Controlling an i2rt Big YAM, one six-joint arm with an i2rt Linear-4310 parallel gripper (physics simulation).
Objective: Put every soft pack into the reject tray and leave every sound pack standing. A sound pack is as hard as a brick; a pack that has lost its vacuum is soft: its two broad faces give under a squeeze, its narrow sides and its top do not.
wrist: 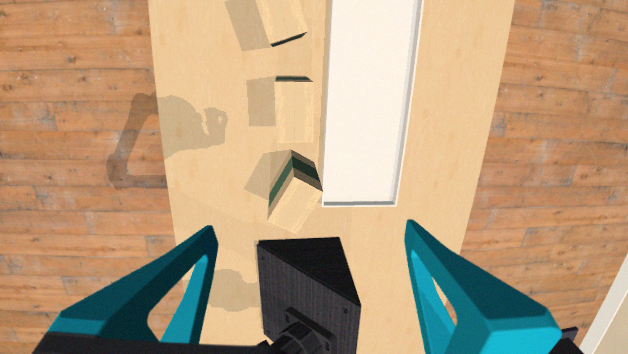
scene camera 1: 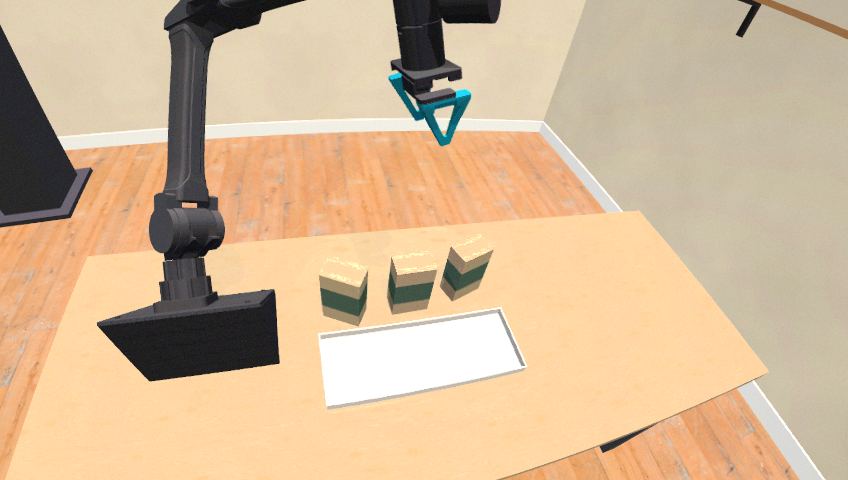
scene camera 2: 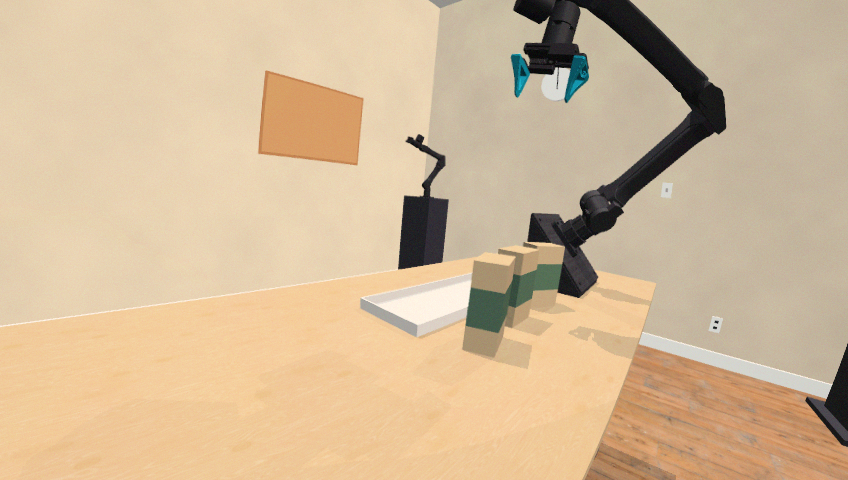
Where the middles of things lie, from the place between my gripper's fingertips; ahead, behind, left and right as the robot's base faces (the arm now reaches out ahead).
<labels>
The white reject tray (scene camera 1: 365,365) is 14 cm to the right of my hand and 41 cm below it.
</labels>
